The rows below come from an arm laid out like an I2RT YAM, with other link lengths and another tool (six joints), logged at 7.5 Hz.
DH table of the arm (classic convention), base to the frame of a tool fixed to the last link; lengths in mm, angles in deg. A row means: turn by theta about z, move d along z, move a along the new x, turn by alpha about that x. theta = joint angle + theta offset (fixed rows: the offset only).
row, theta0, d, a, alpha
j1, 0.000, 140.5, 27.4, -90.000
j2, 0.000, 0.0, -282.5, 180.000
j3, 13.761, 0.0, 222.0, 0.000
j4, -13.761, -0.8, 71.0, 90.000
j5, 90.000, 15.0, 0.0, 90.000
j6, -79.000, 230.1, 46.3, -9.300
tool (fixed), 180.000, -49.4, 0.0, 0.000
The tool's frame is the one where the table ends.
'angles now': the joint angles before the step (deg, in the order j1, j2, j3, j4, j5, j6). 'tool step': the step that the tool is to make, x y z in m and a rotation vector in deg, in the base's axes. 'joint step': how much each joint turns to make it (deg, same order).
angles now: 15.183, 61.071, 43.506, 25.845, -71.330, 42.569
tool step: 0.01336, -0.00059, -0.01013, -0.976, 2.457, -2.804
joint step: 0.003, 0.830, 0.352, -3.786, 2.759, -1.742
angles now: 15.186, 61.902, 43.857, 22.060, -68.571, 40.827
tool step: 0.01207, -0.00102, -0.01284, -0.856, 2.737, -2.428
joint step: -0.031, 0.928, -0.525, -1.911, 2.390, -0.539
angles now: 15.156, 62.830, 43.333, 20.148, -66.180, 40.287
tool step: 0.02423, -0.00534, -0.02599, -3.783, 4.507, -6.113
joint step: -0.261, 1.578, 1.250, -9.096, 6.016, -4.572
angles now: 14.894, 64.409, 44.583, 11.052, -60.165, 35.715
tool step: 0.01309, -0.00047, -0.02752, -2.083, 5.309, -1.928
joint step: 0.043, 2.488, -0.605, -2.958, 2.060, -0.448
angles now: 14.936, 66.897, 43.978, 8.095, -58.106, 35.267
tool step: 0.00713, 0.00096, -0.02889, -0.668, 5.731, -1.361
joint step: 0.593, 2.121, -2.677, 1.246, 1.626, 2.559
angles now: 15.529, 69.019, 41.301, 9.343, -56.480, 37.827
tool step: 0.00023, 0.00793, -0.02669, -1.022, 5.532, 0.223
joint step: 1.921, 2.365, -1.656, 0.106, 1.385, 2.032
